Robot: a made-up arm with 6 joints. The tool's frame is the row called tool. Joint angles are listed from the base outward. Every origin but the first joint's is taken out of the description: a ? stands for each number. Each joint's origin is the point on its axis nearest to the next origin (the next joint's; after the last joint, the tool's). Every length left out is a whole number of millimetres.
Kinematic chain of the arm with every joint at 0, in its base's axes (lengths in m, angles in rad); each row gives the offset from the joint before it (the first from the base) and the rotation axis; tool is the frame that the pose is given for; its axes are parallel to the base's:
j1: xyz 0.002 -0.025 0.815 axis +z
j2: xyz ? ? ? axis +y
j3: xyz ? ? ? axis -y
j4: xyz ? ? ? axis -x
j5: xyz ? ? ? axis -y
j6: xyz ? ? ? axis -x
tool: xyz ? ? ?
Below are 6 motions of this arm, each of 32 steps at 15 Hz.
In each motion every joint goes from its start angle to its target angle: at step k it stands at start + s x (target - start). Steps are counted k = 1, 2, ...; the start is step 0. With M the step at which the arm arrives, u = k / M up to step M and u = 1 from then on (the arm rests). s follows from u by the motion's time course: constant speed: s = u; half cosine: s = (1 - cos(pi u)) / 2; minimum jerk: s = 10 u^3 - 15 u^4 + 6 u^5.
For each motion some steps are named. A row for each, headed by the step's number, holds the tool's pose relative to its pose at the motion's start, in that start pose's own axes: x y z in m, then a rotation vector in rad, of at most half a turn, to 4 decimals.
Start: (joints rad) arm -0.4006 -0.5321 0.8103 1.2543 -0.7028 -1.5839
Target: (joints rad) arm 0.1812 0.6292 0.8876 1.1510 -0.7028 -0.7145
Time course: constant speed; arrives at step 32
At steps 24, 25, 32:
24: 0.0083 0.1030 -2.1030 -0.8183 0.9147 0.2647
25: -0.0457 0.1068 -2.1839 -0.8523 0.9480 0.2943
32: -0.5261 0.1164 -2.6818 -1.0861 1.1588 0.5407

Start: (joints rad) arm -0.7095 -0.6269 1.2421 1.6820 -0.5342 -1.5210
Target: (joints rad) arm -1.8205 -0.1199 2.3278 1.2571 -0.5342 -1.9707
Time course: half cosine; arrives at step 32
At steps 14, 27, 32:
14: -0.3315 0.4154 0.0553 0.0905 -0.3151 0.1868
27: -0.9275 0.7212 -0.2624 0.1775 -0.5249 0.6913
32: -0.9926 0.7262 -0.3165 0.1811 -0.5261 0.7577

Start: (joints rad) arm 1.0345 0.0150 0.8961 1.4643 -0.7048 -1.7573
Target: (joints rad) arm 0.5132 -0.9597 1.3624 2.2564 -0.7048 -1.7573
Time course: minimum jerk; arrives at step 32
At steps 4, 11, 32:
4: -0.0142 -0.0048 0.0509 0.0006 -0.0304 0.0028
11: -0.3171 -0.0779 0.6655 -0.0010 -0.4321 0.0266
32: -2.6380 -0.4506 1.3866 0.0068 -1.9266 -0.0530

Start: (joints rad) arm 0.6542 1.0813 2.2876 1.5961 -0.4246 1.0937
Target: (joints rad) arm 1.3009 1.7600 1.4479 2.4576 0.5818 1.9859
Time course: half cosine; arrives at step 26
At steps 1, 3, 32:
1: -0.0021 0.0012 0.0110 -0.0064 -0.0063 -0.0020
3: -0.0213 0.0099 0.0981 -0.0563 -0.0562 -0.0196
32: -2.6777 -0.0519 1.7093 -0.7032 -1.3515 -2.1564

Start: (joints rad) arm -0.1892 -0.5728 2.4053 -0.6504 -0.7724 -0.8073
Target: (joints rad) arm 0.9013 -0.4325 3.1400 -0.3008 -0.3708 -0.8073
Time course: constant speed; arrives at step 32
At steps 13, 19, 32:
13: -0.6962 -0.1119 0.5174 0.0617 -0.6087 0.2536
19: -1.0627 -0.2259 0.6209 0.0677 -0.9112 0.3251
32: -1.8152 -0.5091 0.5147 0.0187 -1.5899 0.3600

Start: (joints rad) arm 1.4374 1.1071 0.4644 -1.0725 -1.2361 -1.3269
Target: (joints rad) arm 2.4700 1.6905 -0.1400 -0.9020 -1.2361 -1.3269
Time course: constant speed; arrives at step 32
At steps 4, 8, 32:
4: 0.4002 -0.0861 0.0598 0.0426 -0.0854 -0.1834
8: 0.7640 -0.2339 0.1444 0.0824 -0.1868 -0.3607
32: 1.6585 -1.6387 1.0740 0.2842 -1.0912 -1.2051

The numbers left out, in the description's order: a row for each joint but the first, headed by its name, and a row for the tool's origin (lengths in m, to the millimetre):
j2: 0.268 -0.005 0
j3: -0.026 0 1.233
j4: 1.351 0 0.242
j5: 0 -0.045 0.017
j6: 0.1 0 -0.01
tool: 0 -0.017 0.012

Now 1 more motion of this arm.
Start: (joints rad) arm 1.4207 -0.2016 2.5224 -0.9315 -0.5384 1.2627
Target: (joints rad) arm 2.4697 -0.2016 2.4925 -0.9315 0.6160 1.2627
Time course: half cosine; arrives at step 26
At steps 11, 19, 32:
11: -0.3158 -0.4252 -0.2645 0.2307 -0.0603 -0.7379
19: -0.8418 -0.6397 -0.6786 0.4285 0.0198 -1.6319
32: -1.0497 -0.6248 -0.8377 0.4746 0.1002 -1.9645

